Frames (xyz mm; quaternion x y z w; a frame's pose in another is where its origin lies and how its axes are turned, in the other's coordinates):
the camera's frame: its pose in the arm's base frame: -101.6 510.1 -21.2 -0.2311 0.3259 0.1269 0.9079
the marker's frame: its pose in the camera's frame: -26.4 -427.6 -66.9 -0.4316 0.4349 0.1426 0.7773
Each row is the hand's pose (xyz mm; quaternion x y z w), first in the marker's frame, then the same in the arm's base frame.
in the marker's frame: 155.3 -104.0 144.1 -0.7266 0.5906 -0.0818 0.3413
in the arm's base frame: 153.0 134.5 -87.8 0.7319 -0.2349 -0.1675 0.6173
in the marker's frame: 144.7 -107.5 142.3 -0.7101 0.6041 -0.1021 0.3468
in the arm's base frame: 155.2 137.5 -77.1 0.7441 -0.2370 -0.1418 0.6083
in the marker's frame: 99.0 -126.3 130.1 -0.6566 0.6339 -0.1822 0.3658
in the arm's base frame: 167.0 146.0 -28.3 0.7894 -0.2301 -0.0603 0.5660
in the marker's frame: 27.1 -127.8 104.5 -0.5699 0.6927 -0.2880 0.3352
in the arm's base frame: 157.0 158.9 46.3 0.8150 -0.1990 0.0835 0.5378
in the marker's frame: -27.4 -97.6 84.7 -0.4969 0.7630 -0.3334 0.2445
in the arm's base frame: 119.1 174.1 97.3 0.7771 -0.1668 0.2146 0.5677
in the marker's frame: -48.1 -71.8 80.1 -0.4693 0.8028 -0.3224 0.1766
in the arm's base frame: 91.5 184.9 112.7 0.7292 -0.1558 0.2683 0.6099
